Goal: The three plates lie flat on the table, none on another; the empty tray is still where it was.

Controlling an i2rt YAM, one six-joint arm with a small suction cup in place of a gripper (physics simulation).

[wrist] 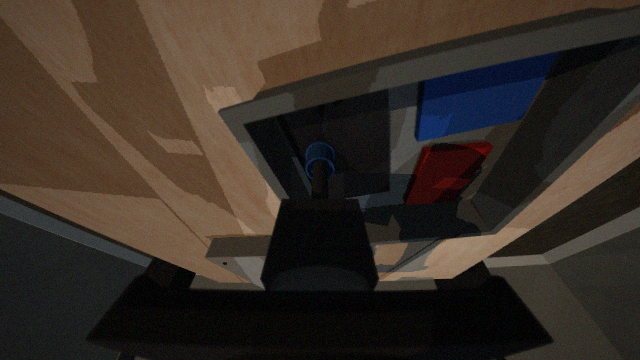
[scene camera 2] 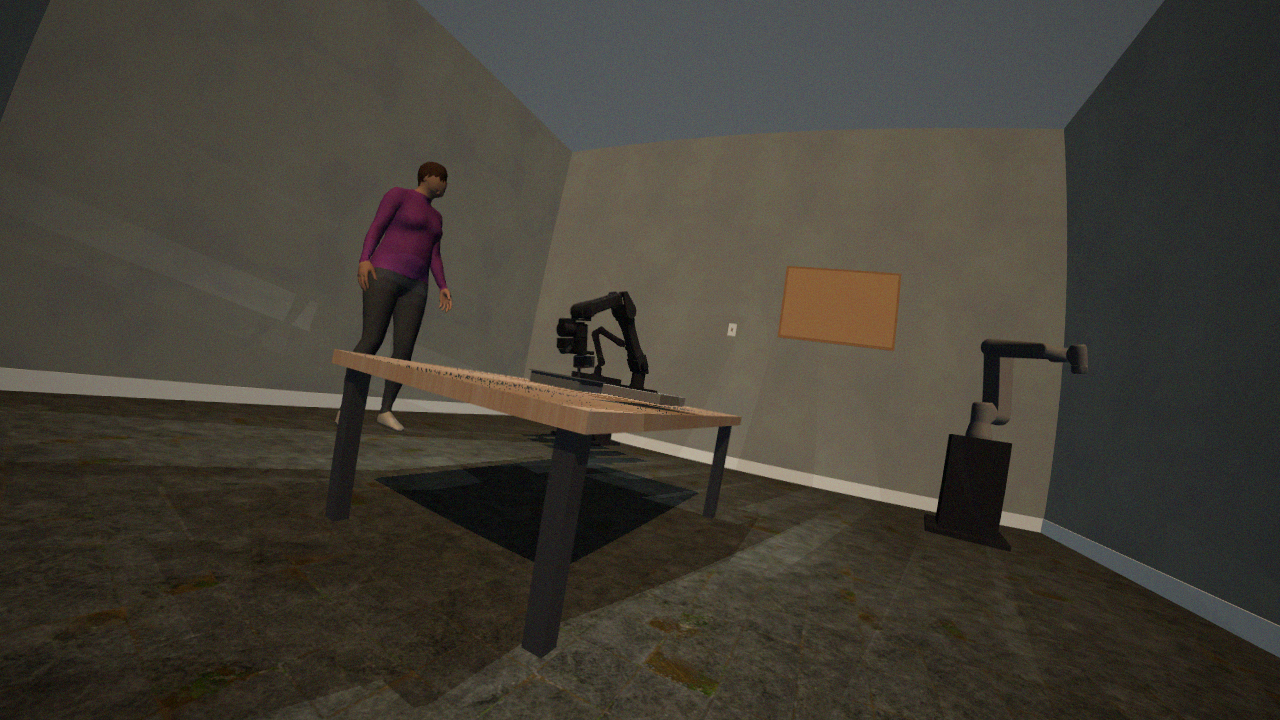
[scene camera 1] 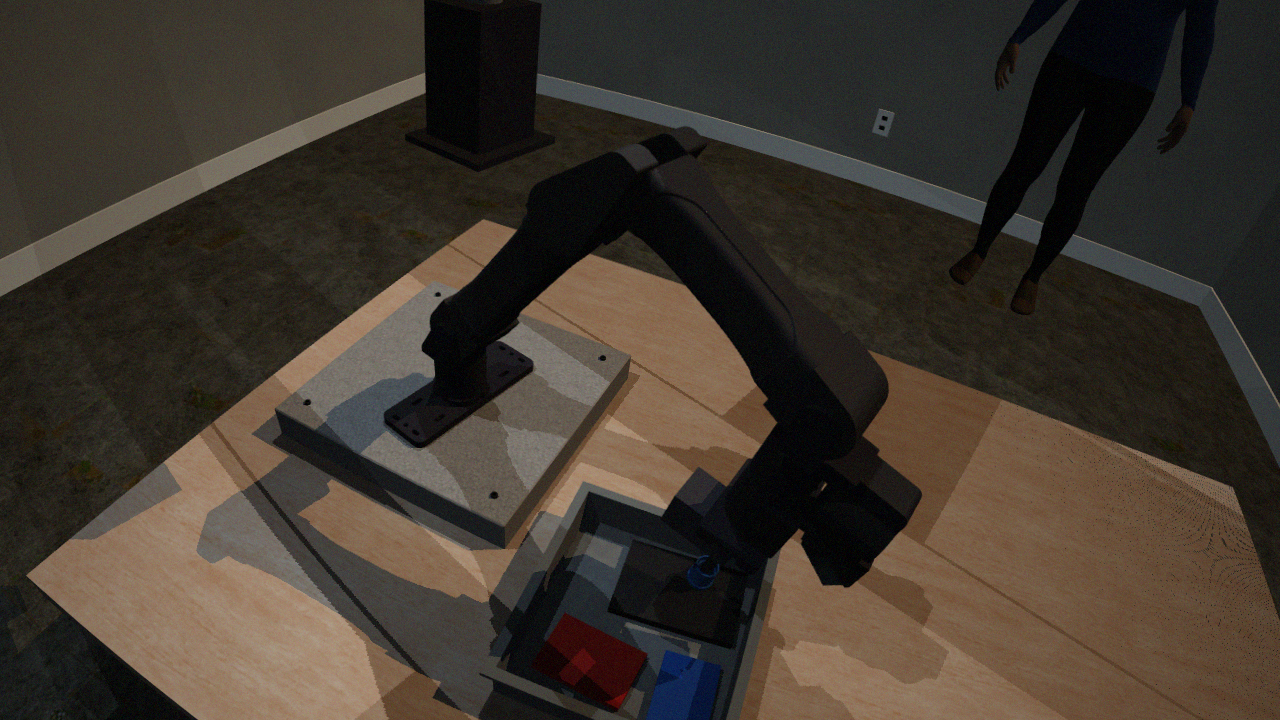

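Pixels of known places: hand, its tool point: [wrist: 320,154] [scene camera 1: 698,577]; arm's base, origin of its link: [scene camera 2: 636,389] [scene camera 1: 461,393].
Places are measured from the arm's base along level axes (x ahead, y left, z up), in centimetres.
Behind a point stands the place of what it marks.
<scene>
A grey tray [scene camera 1: 626,503] {y -0.6, x 25.8, z 0.7 cm} [wrist: 447,53] {y -6.9, x 45.6, z 0.7 cm} stands on the wooden table [scene camera 1: 1073,537] {y 36.3, x 74.8, z -4.3 cm} [scene camera 2: 536,405] {y 57.1, x 103.8, z -5.5 cm} in front of the arm's base. Three flat plates lie inside it. The black plate [scene camera 1: 657,595] {y -5.8, x 34.1, z -3.0 cm} [wrist: 360,134] {y -4.8, x 38.7, z -3.0 cm} is on the side nearer the arm. The red plate [scene camera 1: 589,660] {y -16.0, x 33.1, z -3.1 cm} [wrist: 443,172] {y -15.1, x 34.5, z -3.1 cm} and the blue plate [scene camera 1: 685,687] {y -12.5, x 41.9, z -3.1 cm} [wrist: 478,96] {y -13.2, x 42.6, z -3.1 cm} lie side by side beyond it. My blue suction cup [scene camera 1: 703,573] [wrist: 319,156] sits on the black plate near its corner, inside the tray walls. The plate is dark and in shadow. I cannot tell whether it is raised off the tray floor.
The arm stands on a grey base slab [scene camera 1: 500,465] {y -5.3, x 11.7, z -0.1 cm} behind the tray. A person [scene camera 1: 1073,135] [scene camera 2: 402,269] stands beyond the table's far side. A second arm on a dark pedestal [scene camera 2: 975,483] [scene camera 1: 479,80] stands by the wall.
</scene>
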